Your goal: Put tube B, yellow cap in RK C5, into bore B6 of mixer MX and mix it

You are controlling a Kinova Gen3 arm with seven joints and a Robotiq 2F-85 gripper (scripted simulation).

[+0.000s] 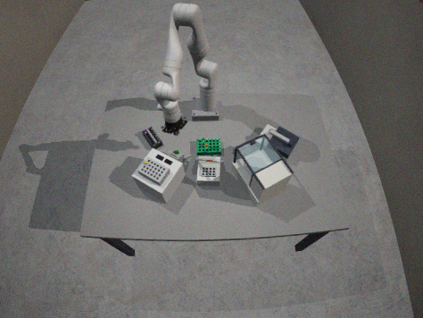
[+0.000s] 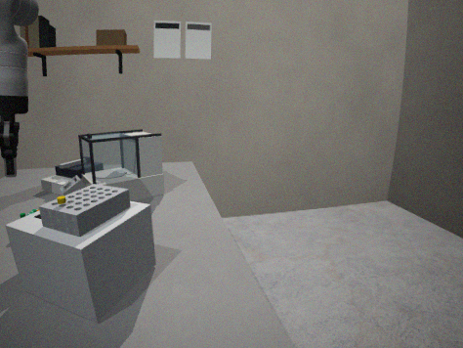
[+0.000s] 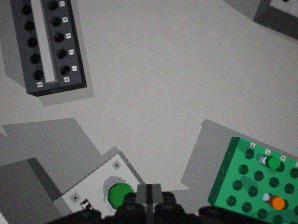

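The green start key lies 13 cm below my hand, 3 cm ahead of it and 1 cm to the right of it. From my hand the other things lie so: dry block (17 cm below, 16 cm to the left, 11 cm ahead); then grey mixer block (18 cm ahead, 10 cm to the right, 5 cm below); then green tube rack (19 cm below, 15 cm to the left, 4 cm behind).
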